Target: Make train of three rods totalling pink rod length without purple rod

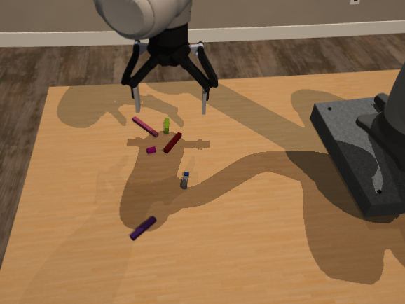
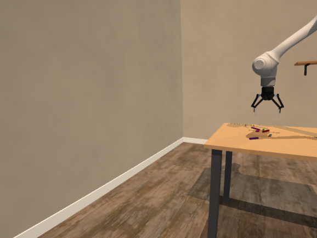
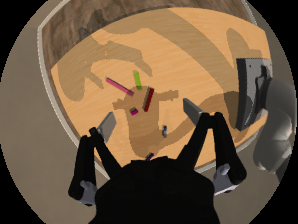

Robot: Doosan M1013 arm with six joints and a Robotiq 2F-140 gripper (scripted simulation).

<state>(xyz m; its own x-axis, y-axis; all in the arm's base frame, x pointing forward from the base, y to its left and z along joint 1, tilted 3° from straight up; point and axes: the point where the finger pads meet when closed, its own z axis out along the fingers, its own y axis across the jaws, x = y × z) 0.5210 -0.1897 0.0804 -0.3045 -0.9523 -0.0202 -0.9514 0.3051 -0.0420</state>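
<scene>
My hand is 6 cm to the left of the lime rod and 10 cm above it. From my hand the other things lie so: magenta rod 6 cm ahead, 2 cm to the left, 10 cm below; then red rod 1 cm to the left, 10 cm below; then pink rod 5 cm ahead, 7 cm to the right, 10 cm below.
</scene>
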